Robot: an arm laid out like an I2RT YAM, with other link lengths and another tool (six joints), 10 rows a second.
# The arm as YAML. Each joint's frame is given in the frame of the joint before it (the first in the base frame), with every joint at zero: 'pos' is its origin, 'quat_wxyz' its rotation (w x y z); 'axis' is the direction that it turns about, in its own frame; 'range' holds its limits. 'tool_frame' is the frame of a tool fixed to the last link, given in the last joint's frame.
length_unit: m
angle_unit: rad
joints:
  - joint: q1
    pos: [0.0, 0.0, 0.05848]
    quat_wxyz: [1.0, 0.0, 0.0, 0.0]
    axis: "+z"
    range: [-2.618, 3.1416]
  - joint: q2
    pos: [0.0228, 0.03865, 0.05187]
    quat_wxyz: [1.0, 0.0, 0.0, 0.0]
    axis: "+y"
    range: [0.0, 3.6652]
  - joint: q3
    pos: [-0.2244, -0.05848, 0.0]
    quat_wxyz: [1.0, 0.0, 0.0, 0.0]
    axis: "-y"
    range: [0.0, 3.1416]
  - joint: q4
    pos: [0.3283, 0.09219, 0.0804]
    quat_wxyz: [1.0, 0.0, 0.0, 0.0]
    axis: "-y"
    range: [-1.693, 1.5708]
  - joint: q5
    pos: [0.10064, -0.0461, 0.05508]
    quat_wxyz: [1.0, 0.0, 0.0, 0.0]
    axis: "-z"
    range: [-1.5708, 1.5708]
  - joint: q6
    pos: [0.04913, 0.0, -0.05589]
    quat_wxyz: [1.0, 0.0, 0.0, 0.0]
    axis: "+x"
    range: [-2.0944, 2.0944]
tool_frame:
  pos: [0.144, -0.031, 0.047]
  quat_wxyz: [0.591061, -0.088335, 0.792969, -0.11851]
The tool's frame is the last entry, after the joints.
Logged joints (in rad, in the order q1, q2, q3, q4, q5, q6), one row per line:
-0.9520, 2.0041, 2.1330, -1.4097, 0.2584, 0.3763
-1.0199, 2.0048, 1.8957, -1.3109, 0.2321, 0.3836
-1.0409, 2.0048, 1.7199, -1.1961, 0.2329, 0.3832
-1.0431, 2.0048, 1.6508, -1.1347, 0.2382, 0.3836
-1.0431, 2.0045, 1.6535, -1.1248, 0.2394, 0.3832
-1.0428, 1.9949, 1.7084, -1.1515, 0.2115, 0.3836
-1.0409, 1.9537, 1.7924, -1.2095, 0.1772, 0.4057
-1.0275, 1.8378, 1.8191, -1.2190, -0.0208, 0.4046
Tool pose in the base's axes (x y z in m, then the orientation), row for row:
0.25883, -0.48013, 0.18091, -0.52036, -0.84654, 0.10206, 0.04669
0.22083, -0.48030, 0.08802, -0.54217, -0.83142, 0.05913, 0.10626
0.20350, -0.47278, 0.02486, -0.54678, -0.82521, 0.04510, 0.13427
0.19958, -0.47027, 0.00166, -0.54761, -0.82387, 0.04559, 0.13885
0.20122, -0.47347, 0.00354, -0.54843, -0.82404, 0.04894, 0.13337
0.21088, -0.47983, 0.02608, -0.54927, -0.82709, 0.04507, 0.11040
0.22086, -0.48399, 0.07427, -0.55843, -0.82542, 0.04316, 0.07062
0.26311, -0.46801, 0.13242, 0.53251, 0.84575, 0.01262, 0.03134
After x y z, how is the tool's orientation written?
As a quaternion, x y z w.
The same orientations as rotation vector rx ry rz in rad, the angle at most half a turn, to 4 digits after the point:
-1.5879, -2.5832, 0.3114
-1.5969, -2.4488, 0.1742
-1.5848, -2.3919, 0.1307
-1.5831, -2.3818, 0.1318
-1.5904, -2.3897, 0.1419
-1.6139, -2.4302, 0.1324
-1.6796, -2.4826, 0.1298
1.6404, 2.6053, 0.0389

